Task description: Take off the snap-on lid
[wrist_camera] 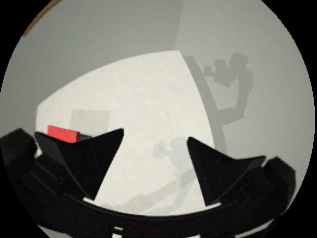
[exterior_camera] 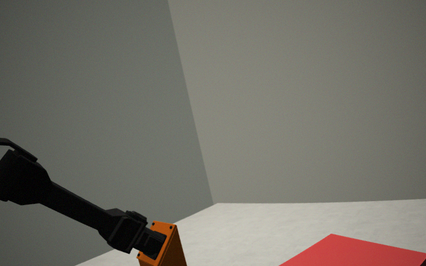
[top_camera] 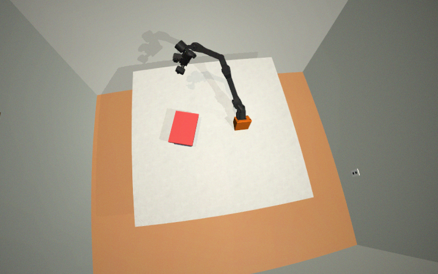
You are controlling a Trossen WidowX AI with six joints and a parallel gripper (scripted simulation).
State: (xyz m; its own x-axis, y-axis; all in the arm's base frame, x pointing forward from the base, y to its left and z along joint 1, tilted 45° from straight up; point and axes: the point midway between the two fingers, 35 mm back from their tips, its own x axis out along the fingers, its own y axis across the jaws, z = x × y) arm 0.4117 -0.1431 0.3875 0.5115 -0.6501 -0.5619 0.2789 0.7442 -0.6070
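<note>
My gripper tip is now 1 cm past the red lid, 42 cm to the right of it and 13 cm above it. Round my gripper tip: storage box 1 cm behind, 42 cm to the left, 18 cm below.
</note>
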